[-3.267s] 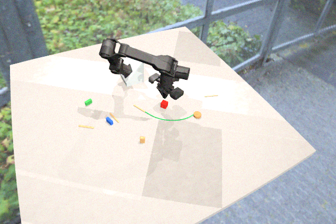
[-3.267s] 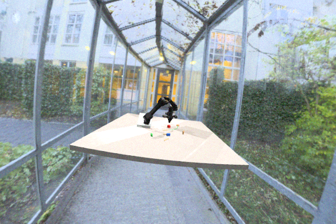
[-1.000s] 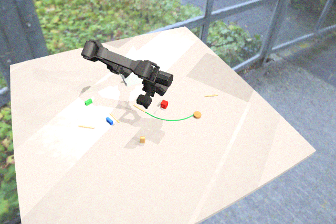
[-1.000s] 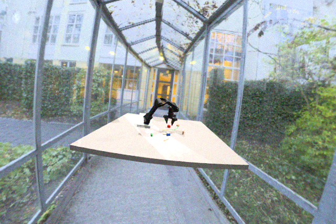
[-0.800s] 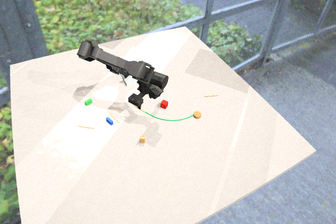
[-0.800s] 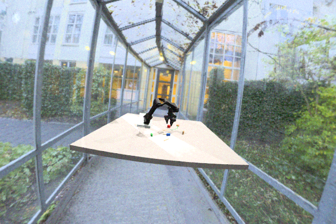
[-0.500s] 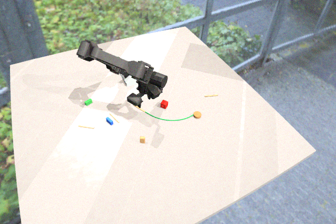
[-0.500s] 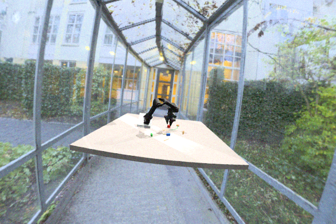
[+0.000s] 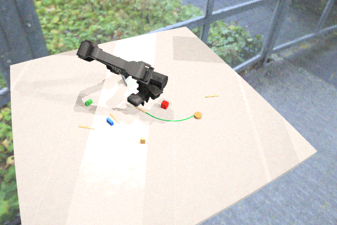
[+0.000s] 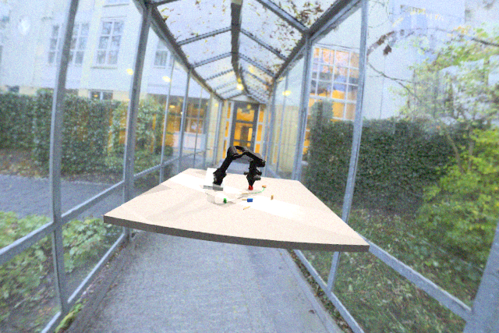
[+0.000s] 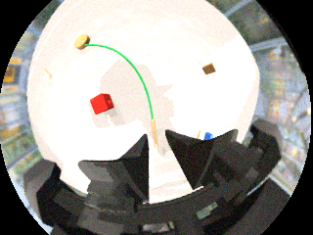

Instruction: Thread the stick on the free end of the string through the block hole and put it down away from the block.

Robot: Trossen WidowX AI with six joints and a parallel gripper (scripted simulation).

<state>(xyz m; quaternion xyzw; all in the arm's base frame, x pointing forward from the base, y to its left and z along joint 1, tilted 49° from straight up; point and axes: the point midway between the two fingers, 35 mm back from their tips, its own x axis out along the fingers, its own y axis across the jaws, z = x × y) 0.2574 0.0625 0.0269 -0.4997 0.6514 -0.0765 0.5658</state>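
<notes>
My gripper tip is 1 cm past the thin wooden stick, 1 cm to the left of it and 6 cm above it. From my gripper tip the other things lie so: red block 1 cm behind, 11 cm to the left, 5 cm below; wooden block 18 cm ahead, 6 cm to the right, 4 cm below; blue block 2 cm ahead, 18 cm to the right, 5 cm below.
</notes>
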